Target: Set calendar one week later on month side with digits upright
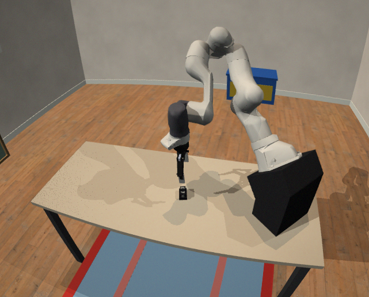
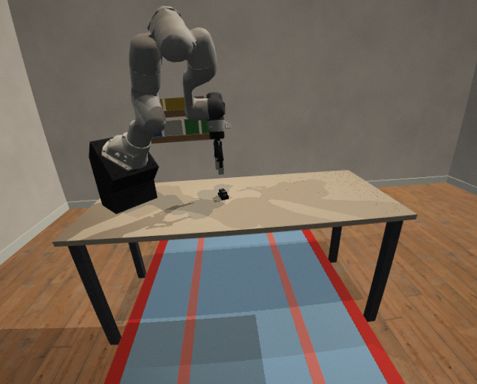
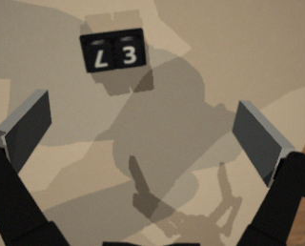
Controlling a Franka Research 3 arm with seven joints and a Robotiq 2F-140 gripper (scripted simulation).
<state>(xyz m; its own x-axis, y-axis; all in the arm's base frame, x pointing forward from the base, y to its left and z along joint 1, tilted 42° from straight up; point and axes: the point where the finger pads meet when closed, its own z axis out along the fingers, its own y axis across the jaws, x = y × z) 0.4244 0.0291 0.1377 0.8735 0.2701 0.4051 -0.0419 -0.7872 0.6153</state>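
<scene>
My hand is 16 cm above the black tray, 2 cm to the right of it and 1 cm short of it.
</scene>
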